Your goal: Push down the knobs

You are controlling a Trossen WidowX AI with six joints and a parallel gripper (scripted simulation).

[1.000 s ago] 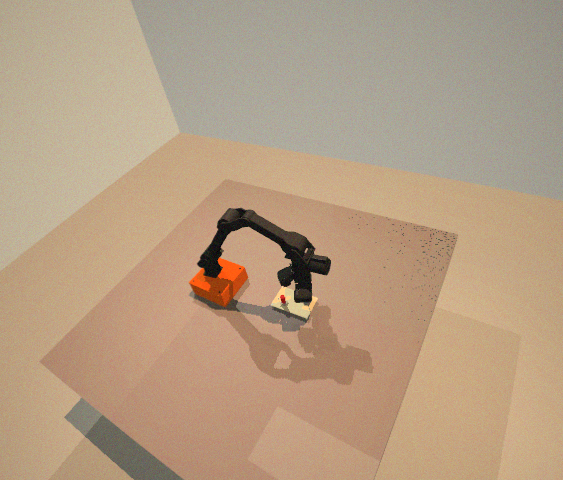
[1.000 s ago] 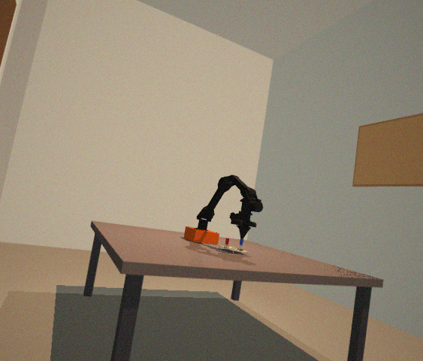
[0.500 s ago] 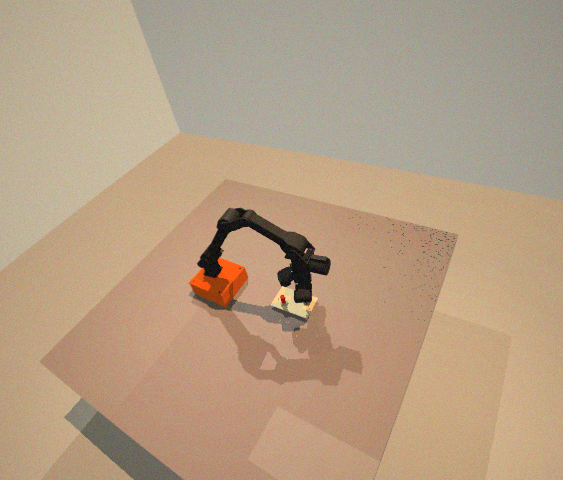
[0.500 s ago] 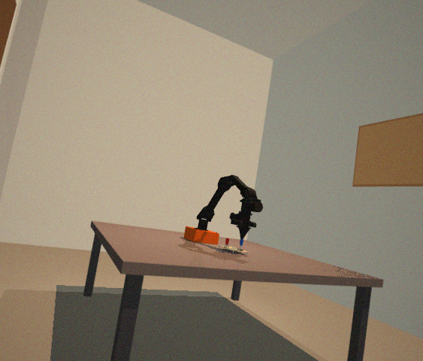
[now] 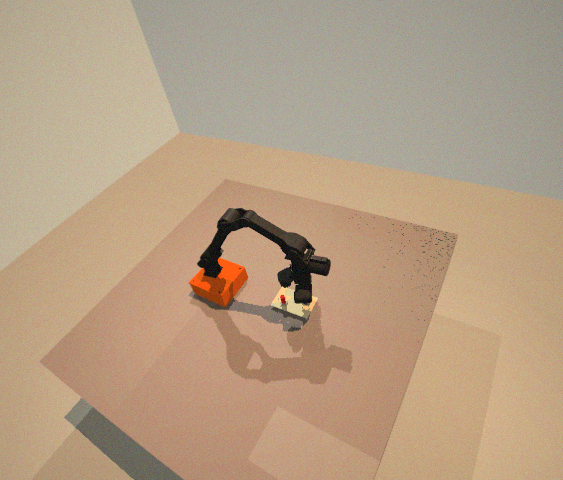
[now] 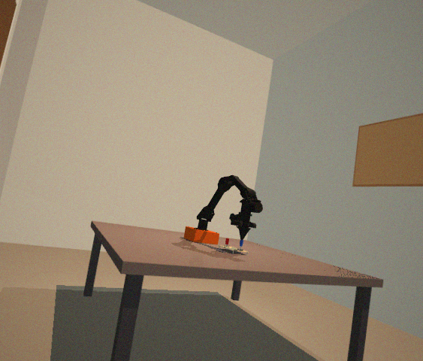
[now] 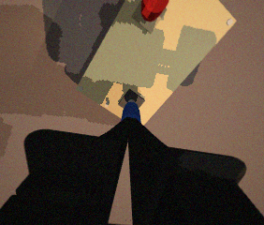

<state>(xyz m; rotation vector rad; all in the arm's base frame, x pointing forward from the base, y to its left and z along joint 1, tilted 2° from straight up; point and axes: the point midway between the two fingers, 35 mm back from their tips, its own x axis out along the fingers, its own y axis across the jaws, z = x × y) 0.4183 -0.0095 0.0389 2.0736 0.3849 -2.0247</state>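
The red knob lies 80 mm behind my gripper tip, 30 mm to the right of it and 20 mm below it. Also, from my gripper tip: blue knob: 20 mm below.
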